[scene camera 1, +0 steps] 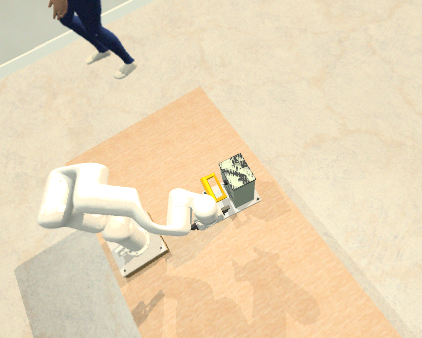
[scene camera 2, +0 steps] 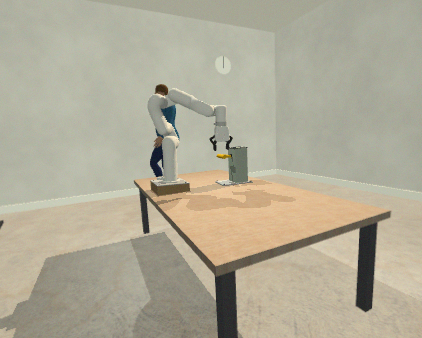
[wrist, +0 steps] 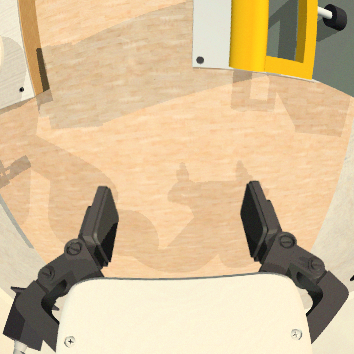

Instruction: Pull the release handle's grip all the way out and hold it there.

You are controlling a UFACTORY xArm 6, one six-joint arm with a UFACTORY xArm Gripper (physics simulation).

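Observation:
The release handle's yellow grip (scene camera 1: 205, 183) (scene camera 2: 222, 156) (wrist: 248, 35) is a rectangular loop standing out from the side of a grey-green box (scene camera 1: 242, 196) (scene camera 2: 240, 166) with a mottled top. The box stands on a white base plate (scene camera 2: 225, 182) (wrist: 211, 30). My gripper (scene camera 2: 221, 148) (wrist: 178, 199) is open and empty, pointing down. In the scene camera 2 view its fingertips are slightly above the grip's height. In the wrist view the grip lies beyond the fingers, at the upper right, apart from them. In the scene camera 1 view the arm hides most of the gripper.
A dark knob (wrist: 335, 17) on a pale rod shows beside the yellow loop. The arm's base block (scene camera 2: 170, 187) stands on the wooden table (scene camera 1: 175, 130) (scene camera 2: 280, 225). The box stands near a table edge. A person (scene camera 1: 90, 20) (scene camera 2: 170, 118) is beyond the table.

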